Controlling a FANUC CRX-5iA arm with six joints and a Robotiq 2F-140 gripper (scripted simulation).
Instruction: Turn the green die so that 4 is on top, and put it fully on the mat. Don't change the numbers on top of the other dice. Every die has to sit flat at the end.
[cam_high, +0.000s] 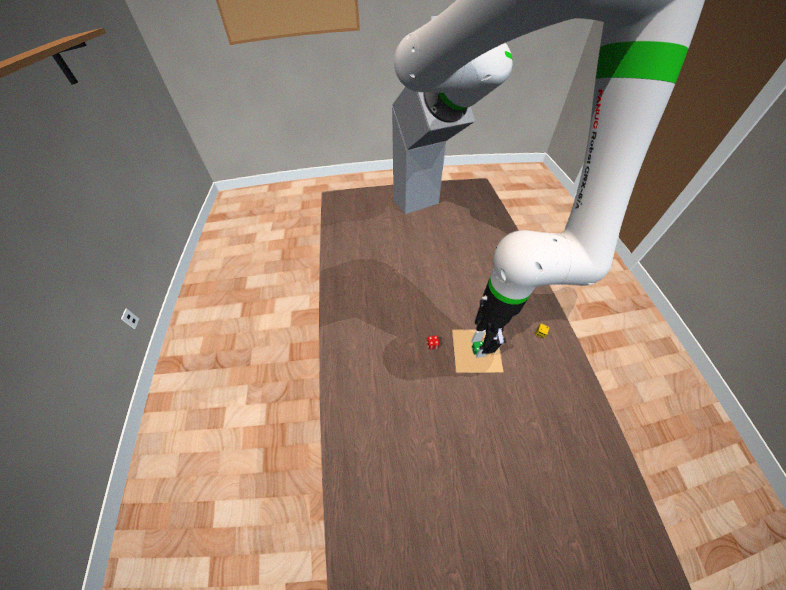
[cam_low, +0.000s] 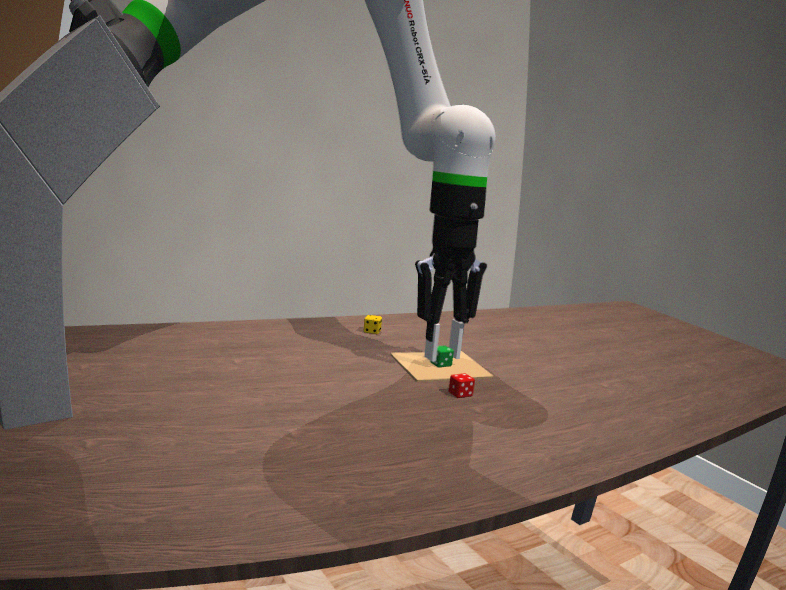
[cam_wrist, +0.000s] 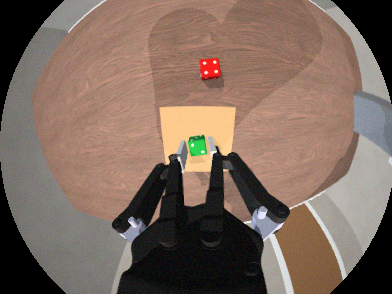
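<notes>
My hand is 30 mm above the green die. The rest, counted from my hand: tan mat 50 mm below; yellow die 220 mm to the left, 50 mm behind, 30 mm below; red die 130 mm to the right, 30 mm below, 20 mm behind.
</notes>
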